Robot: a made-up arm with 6 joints. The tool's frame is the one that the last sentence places. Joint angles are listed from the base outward.
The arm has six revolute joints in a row. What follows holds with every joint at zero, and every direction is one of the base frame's. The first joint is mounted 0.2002 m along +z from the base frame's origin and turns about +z. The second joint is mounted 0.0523 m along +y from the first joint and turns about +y. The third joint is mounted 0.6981 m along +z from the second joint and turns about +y. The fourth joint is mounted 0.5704 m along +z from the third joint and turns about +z. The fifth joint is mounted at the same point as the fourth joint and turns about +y. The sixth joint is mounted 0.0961 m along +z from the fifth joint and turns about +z. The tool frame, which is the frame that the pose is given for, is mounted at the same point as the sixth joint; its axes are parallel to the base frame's.
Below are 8 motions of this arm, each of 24 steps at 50 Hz.
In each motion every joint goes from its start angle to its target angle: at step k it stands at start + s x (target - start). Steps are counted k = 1, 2, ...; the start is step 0. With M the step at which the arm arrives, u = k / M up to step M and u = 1 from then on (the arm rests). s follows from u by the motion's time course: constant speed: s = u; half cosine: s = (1 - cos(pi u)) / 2; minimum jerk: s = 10 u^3 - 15 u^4 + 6 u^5.
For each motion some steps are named. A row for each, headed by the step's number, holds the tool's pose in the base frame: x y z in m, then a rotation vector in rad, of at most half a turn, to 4 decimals.
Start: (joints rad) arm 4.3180 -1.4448 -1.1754 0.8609 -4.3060 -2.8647
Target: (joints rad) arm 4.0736 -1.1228 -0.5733 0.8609 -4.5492 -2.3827
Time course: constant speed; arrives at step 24
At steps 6, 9, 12, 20, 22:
6: 0.5897 0.9292 -0.0090 0.5397 0.6901 0.9427
9: 0.6344 0.9405 0.0667 0.6320 0.6024 1.0276
12: 0.6769 0.9441 0.1467 0.7151 0.5058 1.1130
20: 0.7728 0.9147 0.3755 0.8853 0.2088 1.3417
22: 0.7915 0.8986 0.4348 0.9149 0.1268 1.3987

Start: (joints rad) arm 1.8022 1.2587 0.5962 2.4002 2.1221 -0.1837
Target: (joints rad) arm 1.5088 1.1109 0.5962 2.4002 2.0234 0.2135
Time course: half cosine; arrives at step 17
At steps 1, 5, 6, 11, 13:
1: -0.3727 1.1252 0.3282 0.7487 -0.1688 -1.1517
5: -0.3095 1.1418 0.3616 0.7476 -0.2145 -1.1469
6: -0.2832 1.1473 0.3754 0.7462 -0.2334 -1.1450
11: -0.1324 1.1643 0.4533 0.7283 -0.3415 -1.1349
13: -0.0827 1.1644 0.4788 0.7186 -0.3769 -1.1318

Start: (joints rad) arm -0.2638 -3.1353 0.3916 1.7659 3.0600 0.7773
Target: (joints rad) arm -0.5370 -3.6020 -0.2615 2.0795 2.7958 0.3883
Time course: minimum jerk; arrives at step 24
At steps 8, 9, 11, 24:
8: 0.0112 0.0648 -0.9644 -0.2183 0.1414 -1.4390
9: 0.0660 0.0472 -0.9666 -0.2087 0.0663 -1.5089
11: 0.1874 0.0004 -0.9595 -0.1788 -0.1028 -1.6661
24: 0.5906 -0.2576 -0.7750 0.0750 -0.7756 -2.2484

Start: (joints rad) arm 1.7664 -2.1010 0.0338 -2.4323 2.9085 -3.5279
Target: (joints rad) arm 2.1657 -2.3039 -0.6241 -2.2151 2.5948 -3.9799
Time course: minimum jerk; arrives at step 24
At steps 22, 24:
22: 0.3224 -0.5009 -0.7496 -0.6712 0.1972 0.3381
24: 0.3221 -0.4980 -0.7505 -0.6688 0.1984 0.3377

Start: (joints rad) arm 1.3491 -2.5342 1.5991 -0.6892 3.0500 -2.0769
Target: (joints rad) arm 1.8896 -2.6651 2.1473 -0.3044 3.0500 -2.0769
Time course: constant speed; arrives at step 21
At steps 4, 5, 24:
4: -0.1343 -0.7269 -0.0661 -2.1932 0.2790 -0.0645
5: -0.1147 -0.7201 -0.0614 -2.2177 0.2312 -0.0593
24: 0.1246 -0.5358 -0.0035 -2.4529 -0.6435 0.0111

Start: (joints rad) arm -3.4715 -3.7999 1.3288 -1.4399 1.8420 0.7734
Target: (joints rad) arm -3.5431 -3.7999 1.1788 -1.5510 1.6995 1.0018
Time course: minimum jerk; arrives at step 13
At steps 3, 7, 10, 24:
3: -0.0666 0.0655 -0.7770 -1.1964 -0.8113 -1.4585
7: -0.0938 0.0814 -0.8090 -1.3434 -0.6840 -1.3054
10: -0.1142 0.0941 -0.8302 -1.4354 -0.5884 -1.1956
24: -0.1194 0.0974 -0.8352 -1.4564 -0.5643 -1.1685

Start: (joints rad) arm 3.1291 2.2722 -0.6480 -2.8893 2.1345 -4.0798
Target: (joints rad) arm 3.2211 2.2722 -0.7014 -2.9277 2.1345 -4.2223
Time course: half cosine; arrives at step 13
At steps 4, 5, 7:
4: -1.0549 -0.0405 -0.1932 0.4196 0.5443 2.0373
5: -1.0541 -0.0511 -0.1902 0.4207 0.5486 2.0331
7: -1.0520 -0.0748 -0.1834 0.4229 0.5584 2.0235

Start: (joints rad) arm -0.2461 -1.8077 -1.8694 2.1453 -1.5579 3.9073
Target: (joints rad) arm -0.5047 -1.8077 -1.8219 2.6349 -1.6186 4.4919
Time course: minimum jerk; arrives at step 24
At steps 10, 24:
10: -0.4334 0.1317 -0.4905 -0.8373 -1.9589 1.2411
24: -0.4239 0.2407 -0.5028 -1.4779 -1.5030 1.0488

